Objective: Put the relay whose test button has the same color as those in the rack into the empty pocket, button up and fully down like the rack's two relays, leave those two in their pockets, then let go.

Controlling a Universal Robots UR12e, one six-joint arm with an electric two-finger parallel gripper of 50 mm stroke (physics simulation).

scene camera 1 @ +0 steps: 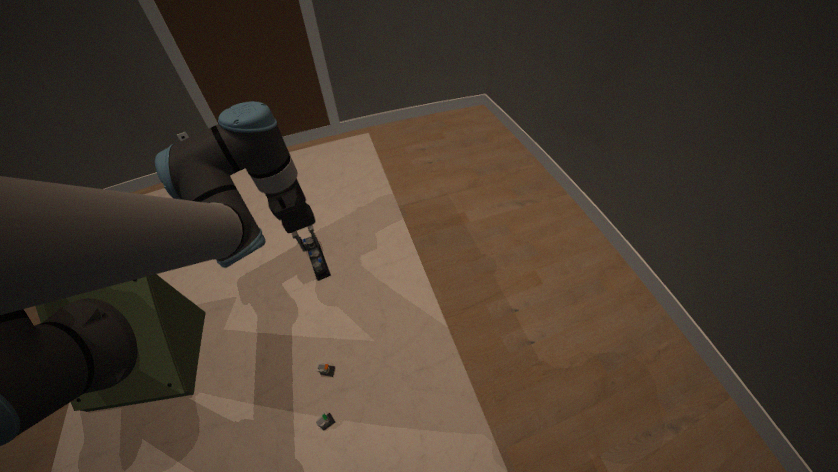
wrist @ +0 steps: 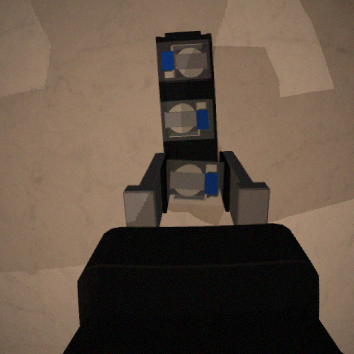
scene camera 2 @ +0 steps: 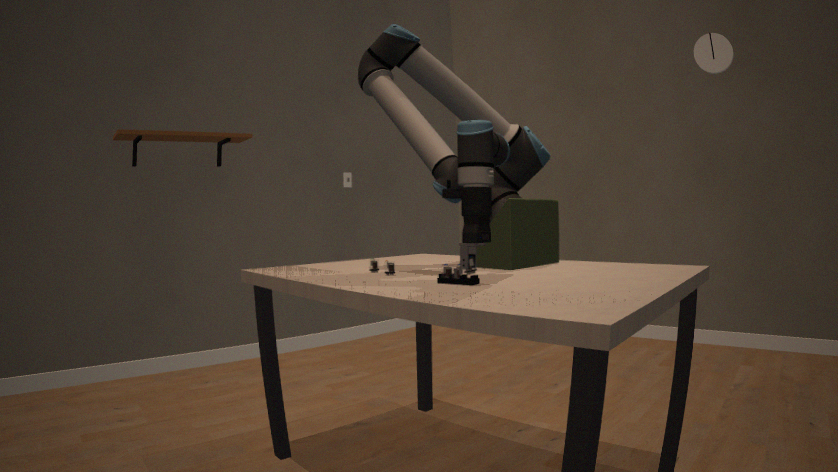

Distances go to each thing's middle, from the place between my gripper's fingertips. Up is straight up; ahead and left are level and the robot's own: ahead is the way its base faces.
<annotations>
Now: the black rack (wrist: pixel 196 149) 10 mm ahead of my hand, 30 mm to the right of it and 30 mm below it.
</annotations>
